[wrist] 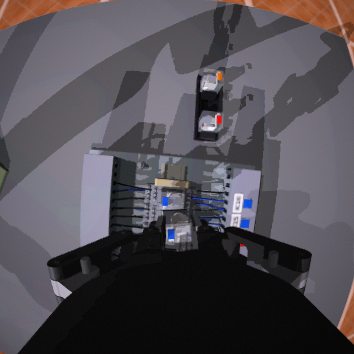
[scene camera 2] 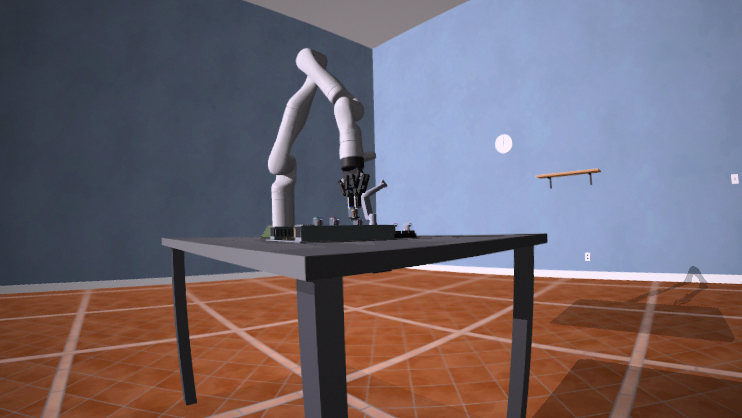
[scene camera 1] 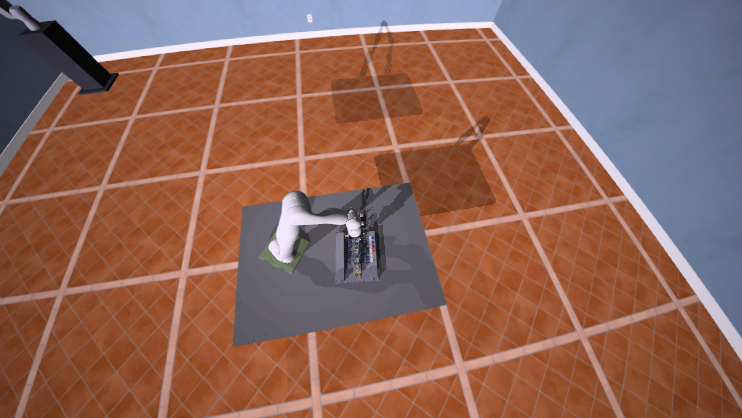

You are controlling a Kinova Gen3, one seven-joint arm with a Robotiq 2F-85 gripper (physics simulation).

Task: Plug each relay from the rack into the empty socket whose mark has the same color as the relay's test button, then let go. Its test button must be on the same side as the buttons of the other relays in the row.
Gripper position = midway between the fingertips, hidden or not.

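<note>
I can see my gripper [scene camera 2: 354, 208], and the wrist view shows me that same gripper [wrist: 177, 224]. A black rack [wrist: 208, 100] is visible to me as well.
</note>
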